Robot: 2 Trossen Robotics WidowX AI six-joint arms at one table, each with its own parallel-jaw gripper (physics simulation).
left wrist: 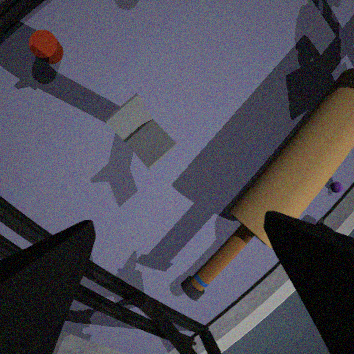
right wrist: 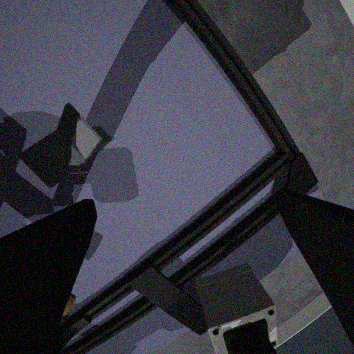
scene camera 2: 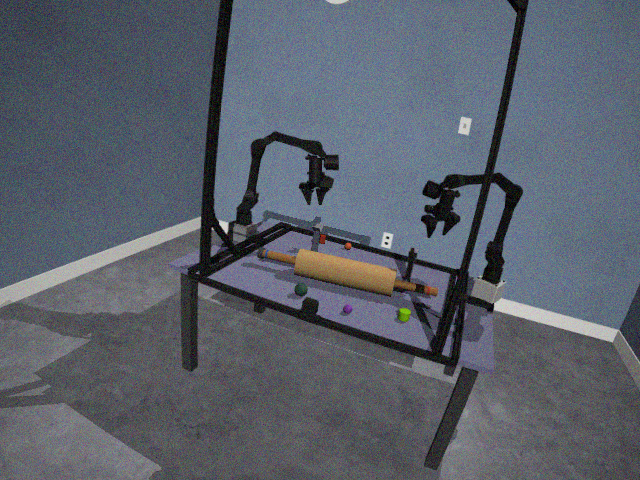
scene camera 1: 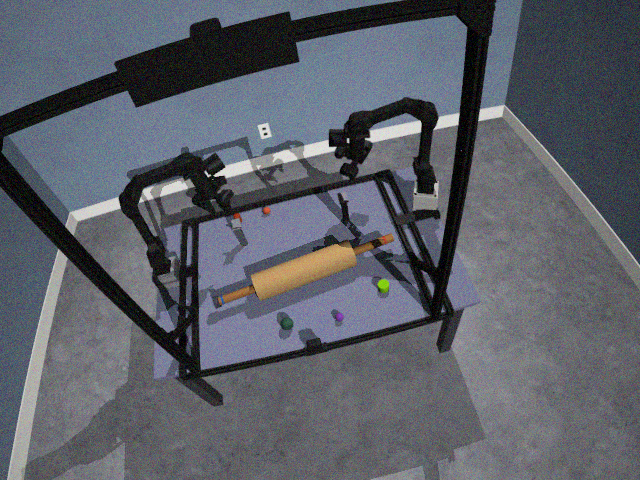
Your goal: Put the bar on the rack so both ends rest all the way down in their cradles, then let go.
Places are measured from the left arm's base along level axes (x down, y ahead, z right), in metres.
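Pixels of known places: left gripper, fingertip midpoint: (left wrist: 180,224) (scene camera 2: 314,205) (scene camera 1: 223,214); right gripper, fingertip midpoint: (right wrist: 188,203) (scene camera 2: 435,236); left arm's base, link origin: (scene camera 2: 243,222) (scene camera 1: 163,268); right arm's base, link origin: (right wrist: 246,337) (scene camera 2: 491,279) (scene camera 1: 426,188).
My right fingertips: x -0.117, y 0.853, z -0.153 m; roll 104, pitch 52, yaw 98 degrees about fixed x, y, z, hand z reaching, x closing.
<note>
For each thing: its top centre in the pictures, then the offset to it from my right fingertips.
- left cradle, top centre: (left wrist: 143,133) (scene camera 1: 235,223) (scene camera 2: 318,225) dz +0.059, dx +0.067, dy -0.517 m
- right cradle, top centre: (right wrist: 56,147) (scene camera 1: 343,197) (scene camera 2: 414,250) dz +0.054, dx +0.067, dy -0.073 m
- dark green ball, top centre: (scene camera 1: 285,320) (scene camera 2: 301,283) dz +0.492, dx +0.148, dy -0.385 m
- purple ball, top centre: (left wrist: 341,188) (scene camera 2: 348,305) (scene camera 1: 338,315) dz +0.508, dx +0.164, dy -0.201 m
- lime cylinder, top centre: (scene camera 2: 405,311) (scene camera 1: 383,284) dz +0.429, dx +0.164, dy -0.019 m
- red object, top centre: (left wrist: 42,43) (scene camera 2: 322,235) dz -0.076, dx +0.157, dy -0.534 m
- orange ball, top centre: (scene camera 1: 265,208) (scene camera 2: 348,242) dz -0.082, dx +0.160, dy -0.401 m
The bar, a rolling pin (scene camera 1: 305,270) (scene camera 2: 343,271) (left wrist: 300,160) with a tan roller and brown handles, lies on the table in front of the rack. The rack shows as two separate uprights: the left cradle (scene camera 1: 236,223) (scene camera 2: 316,236) (left wrist: 131,117) and the right cradle (scene camera 1: 343,207) (scene camera 2: 410,264) (right wrist: 87,137). Neither holds the bar. My left gripper (scene camera 1: 216,207) (scene camera 2: 315,203) (left wrist: 180,224) is open and empty, high above the table behind the bar. My right gripper (scene camera 1: 349,169) (scene camera 2: 437,234) (right wrist: 188,203) is open and empty, raised near the right cradle. Its wrist view shows a sliver of handle.
A dark green ball (scene camera 1: 286,323) (scene camera 2: 300,289), a purple ball (scene camera 1: 339,316) (scene camera 2: 347,308) and a lime cylinder (scene camera 1: 383,285) (scene camera 2: 404,314) stand in front of the bar. A red object (scene camera 2: 322,238) (left wrist: 44,44) and an orange ball (scene camera 1: 266,210) (scene camera 2: 347,245) are behind. Black frame rails edge the table.
</note>
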